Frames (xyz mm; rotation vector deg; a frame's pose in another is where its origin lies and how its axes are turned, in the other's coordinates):
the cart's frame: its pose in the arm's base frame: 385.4 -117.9 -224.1 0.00 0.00 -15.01
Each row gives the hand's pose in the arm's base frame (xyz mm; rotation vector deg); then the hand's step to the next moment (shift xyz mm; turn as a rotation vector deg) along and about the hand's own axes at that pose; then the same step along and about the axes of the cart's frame.
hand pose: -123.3 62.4 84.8 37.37 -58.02 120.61
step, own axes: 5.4 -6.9 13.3 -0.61 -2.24 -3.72
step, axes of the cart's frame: 5.1 -4.5 14.4 0.56 4.08 -1.50
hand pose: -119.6 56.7 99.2 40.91 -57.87 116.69
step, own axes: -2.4 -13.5 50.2 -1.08 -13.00 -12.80
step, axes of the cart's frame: 28.7 -30.6 30.8 4.82 17.49 -2.19
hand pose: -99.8 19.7 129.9 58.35 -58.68 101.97
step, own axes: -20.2 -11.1 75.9 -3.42 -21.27 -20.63
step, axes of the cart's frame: 51.9 -59.1 10.2 8.68 28.10 -4.98
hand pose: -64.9 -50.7 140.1 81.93 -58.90 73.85
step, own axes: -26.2 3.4 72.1 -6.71 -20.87 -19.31
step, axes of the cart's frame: 28.2 -65.9 -27.5 8.62 26.67 -8.25
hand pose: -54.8 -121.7 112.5 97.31 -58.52 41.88
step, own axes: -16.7 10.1 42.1 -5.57 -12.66 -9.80
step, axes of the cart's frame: -6.4 -39.4 -23.6 4.92 14.68 -6.90
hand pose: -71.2 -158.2 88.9 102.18 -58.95 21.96
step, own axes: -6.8 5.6 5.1 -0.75 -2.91 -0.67
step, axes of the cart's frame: -8.5 -4.4 -3.4 1.56 1.80 -1.95
